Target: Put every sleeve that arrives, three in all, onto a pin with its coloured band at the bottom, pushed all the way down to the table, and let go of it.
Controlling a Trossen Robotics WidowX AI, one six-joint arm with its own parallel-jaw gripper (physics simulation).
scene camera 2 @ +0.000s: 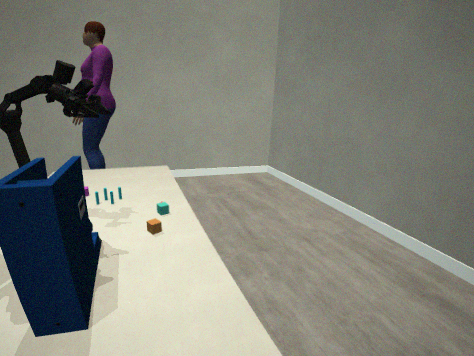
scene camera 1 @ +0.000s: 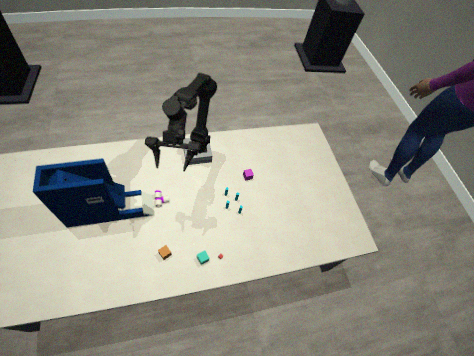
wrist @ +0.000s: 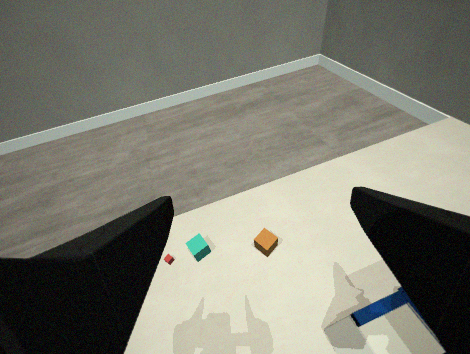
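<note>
White sleeves with magenta bands lie close together on the table just off the end of the blue chute in the scene camera 1 view; their exact number and which way their bands face are too small to tell. Several thin teal pins stand upright in a group to the right, with no sleeve seen on them. My gripper is open and empty, high above the table, behind the sleeves and a little to their right in the scene camera 1 view. The sleeves do not show in the wrist view.
A tall blue dispenser stands left of the sleeves. An orange block, a teal block and a small red cube lie near the front edge. A magenta block lies behind the pins. A person stands beyond the table.
</note>
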